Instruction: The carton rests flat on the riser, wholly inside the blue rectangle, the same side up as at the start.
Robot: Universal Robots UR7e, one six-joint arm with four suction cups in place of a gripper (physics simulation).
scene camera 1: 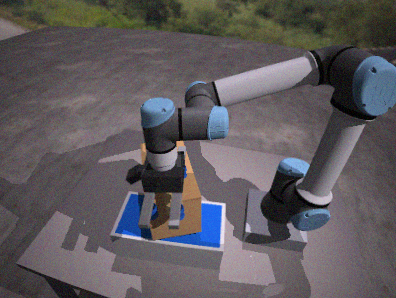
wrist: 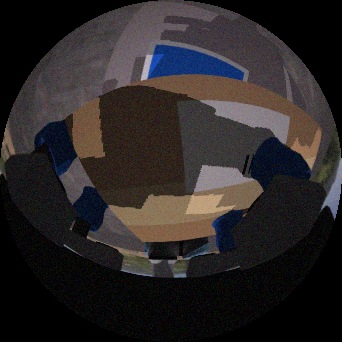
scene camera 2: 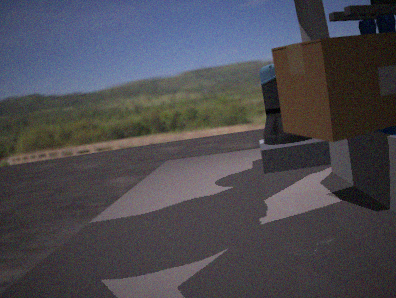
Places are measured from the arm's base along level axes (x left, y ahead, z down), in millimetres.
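Pixels of known places: hand at its tool point: point(scene camera 1: 167, 195) point(wrist: 159, 181); arm's base at its link origin: point(scene camera 1: 279, 208) point(scene camera 2: 289, 139).
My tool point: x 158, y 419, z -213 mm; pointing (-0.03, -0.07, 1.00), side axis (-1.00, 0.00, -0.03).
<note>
Ahead of a thing's pixels: the offset from my tool point to its top centre. Level surfaces: height alone.
The brown carton {dx -110, dy +10, dz -23 mm} point(scene camera 1: 192, 217) point(scene camera 2: 305, 95) point(wrist: 135, 135) is upright at the riser {dx -39, dy -6, dz +155 mm} point(scene camera 1: 200, 256) point(scene camera 2: 372, 165), turned at an angle to it. It covers the middle of the blue rectangle {dx -39, dy -6, dz +155 mm} point(scene camera 1: 212, 225) point(wrist: 195, 62), and blue shows on both sides of it in scene camera 1. In scene camera 2 the carton's near lower corner stands out past the riser's side. Whether its underside touches the riser cannot be told. My gripper point(scene camera 1: 165, 200) point(scene camera 2: 376, 25) point(wrist: 162, 185) is over the carton, its blue cups on the carton's top, shut on it.
The arm's grey base block point(scene camera 1: 275, 232) point(scene camera 2: 295, 157) stands to the right of the riser in scene camera 1. The arm reaches over from it. The table's front edge lies before the riser, and shadows fall across the table top {dz +275 mm} point(scene camera 1: 60, 230).
</note>
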